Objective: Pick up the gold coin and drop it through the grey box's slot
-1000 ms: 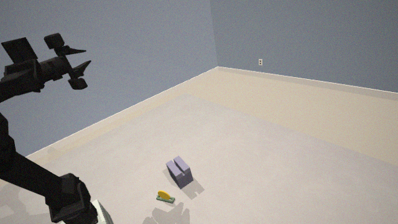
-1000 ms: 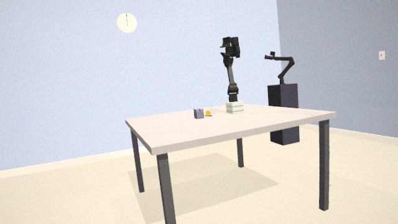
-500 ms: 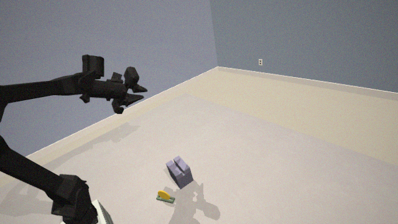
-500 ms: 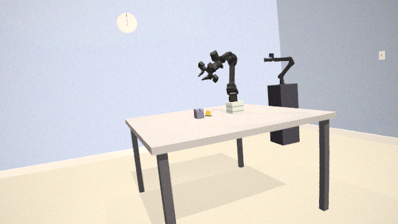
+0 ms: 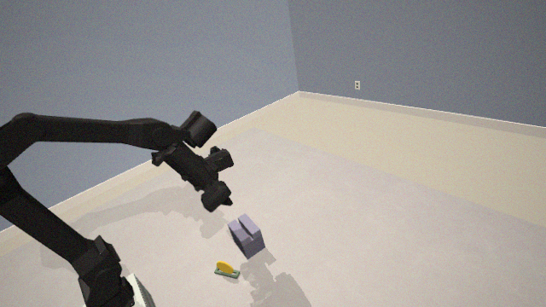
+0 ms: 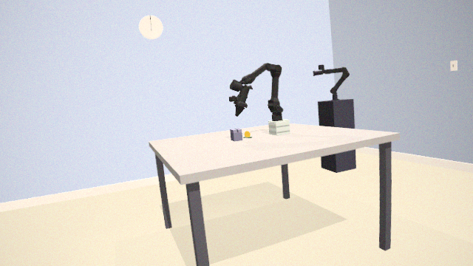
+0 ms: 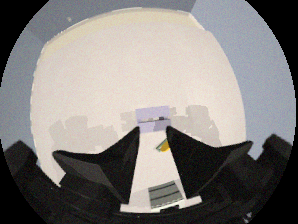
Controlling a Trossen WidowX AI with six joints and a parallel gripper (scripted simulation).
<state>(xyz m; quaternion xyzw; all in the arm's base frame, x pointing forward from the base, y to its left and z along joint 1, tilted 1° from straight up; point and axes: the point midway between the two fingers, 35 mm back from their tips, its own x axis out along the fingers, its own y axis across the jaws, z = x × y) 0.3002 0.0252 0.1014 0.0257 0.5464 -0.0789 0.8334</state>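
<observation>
My gripper tip is 140 mm above the gold coin, 90 mm past it and 50 mm to the left of it.
</observation>
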